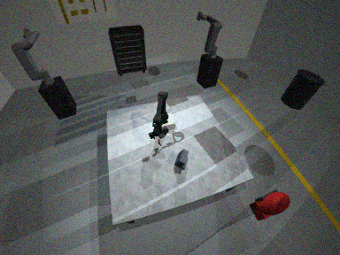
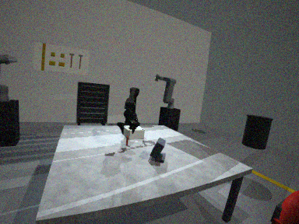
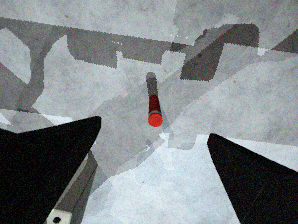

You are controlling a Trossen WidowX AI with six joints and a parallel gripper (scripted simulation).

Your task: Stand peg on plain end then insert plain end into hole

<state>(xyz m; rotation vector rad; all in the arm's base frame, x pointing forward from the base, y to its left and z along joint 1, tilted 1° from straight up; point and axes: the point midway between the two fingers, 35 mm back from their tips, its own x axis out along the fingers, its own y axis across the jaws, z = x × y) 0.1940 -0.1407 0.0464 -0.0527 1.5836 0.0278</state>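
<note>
The red peg is 40 mm below my gripper tip. Also, from my gripper tip: sloped panel 280 mm ahead, 110 mm to the left, 20 mm below.
</note>
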